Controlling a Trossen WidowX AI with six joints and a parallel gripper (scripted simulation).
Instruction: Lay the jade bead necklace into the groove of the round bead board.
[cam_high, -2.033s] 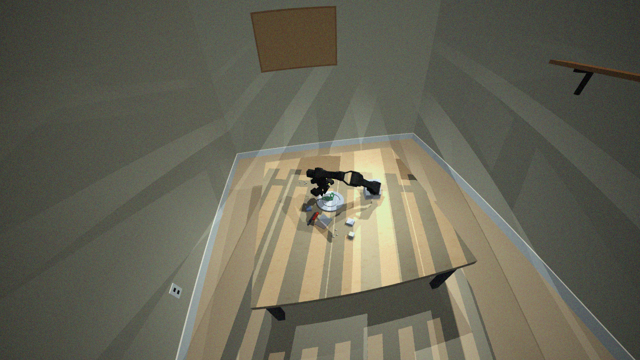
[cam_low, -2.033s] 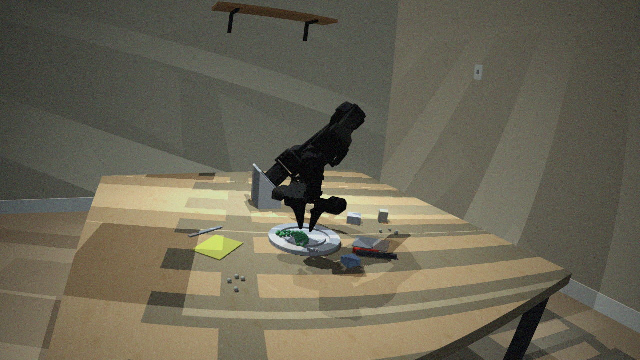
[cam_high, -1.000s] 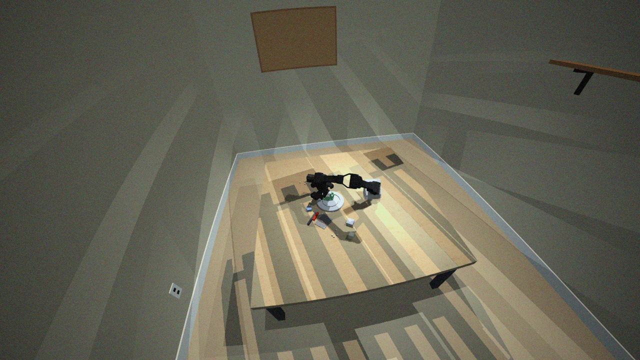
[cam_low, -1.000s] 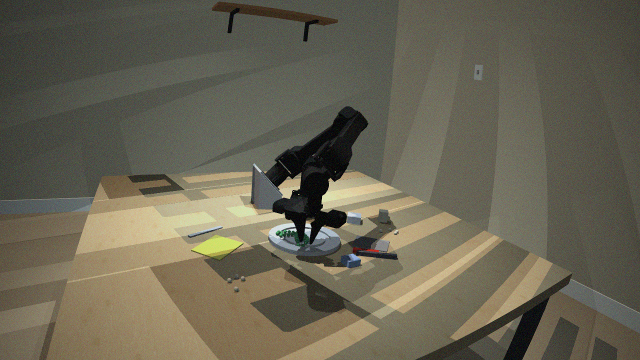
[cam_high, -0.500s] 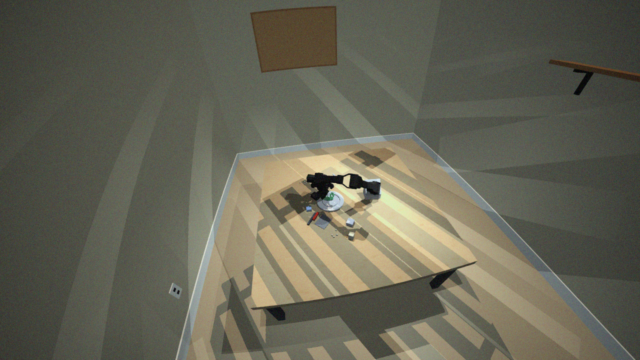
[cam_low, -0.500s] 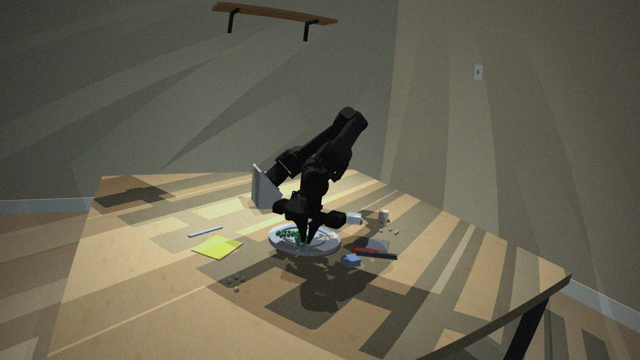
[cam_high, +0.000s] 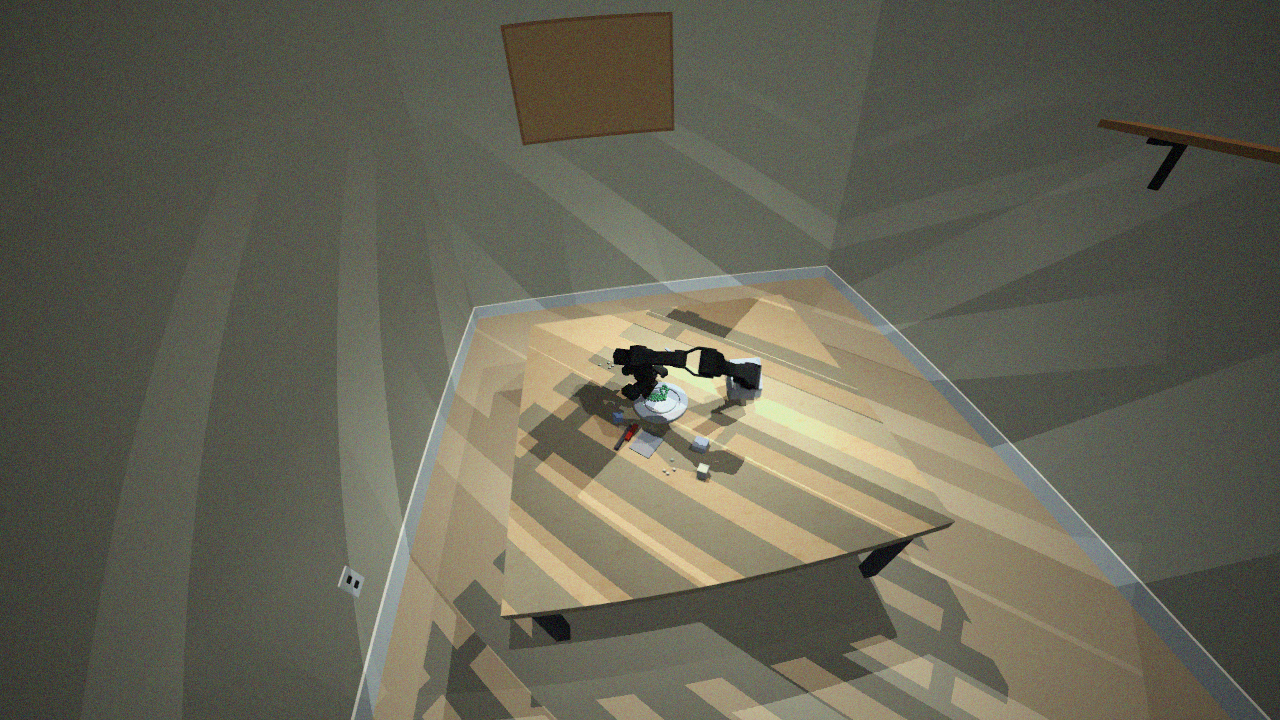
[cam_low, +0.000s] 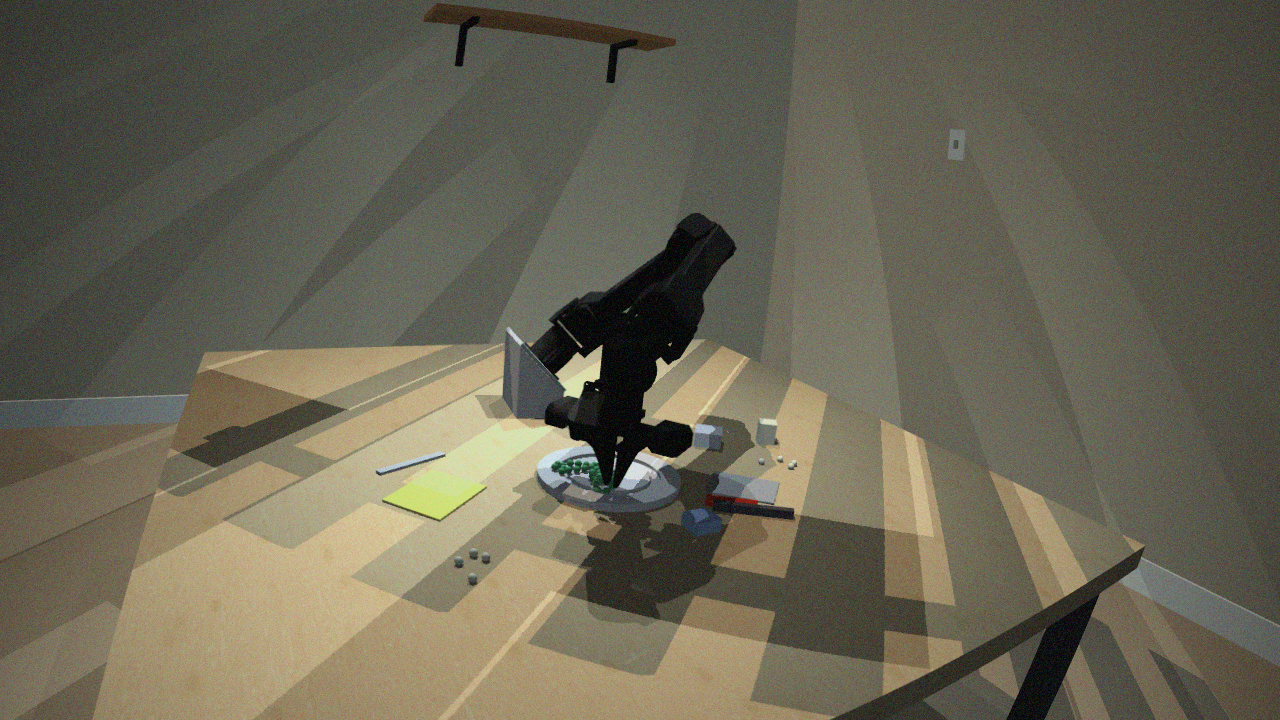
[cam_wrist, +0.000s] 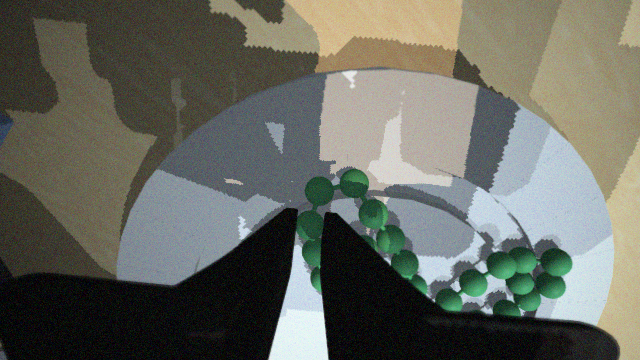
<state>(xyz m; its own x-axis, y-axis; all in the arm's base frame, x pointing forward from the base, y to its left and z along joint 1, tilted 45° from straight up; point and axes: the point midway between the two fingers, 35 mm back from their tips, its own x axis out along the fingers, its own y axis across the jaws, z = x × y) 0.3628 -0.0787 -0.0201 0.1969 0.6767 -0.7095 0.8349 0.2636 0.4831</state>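
Now: gripper tip 50 mm past the round grey bead board, 30 mm to the right of it and 10 mm above it. From my gripper tip the other things lie so: grey plate: 190 mm to the left, 50 mm ahead, 20 mm below; blue block: 120 mm ahead, 60 mm to the left, 10 mm below; red and black pen: 140 mm to the left, 100 mm ahead, 10 mm below.
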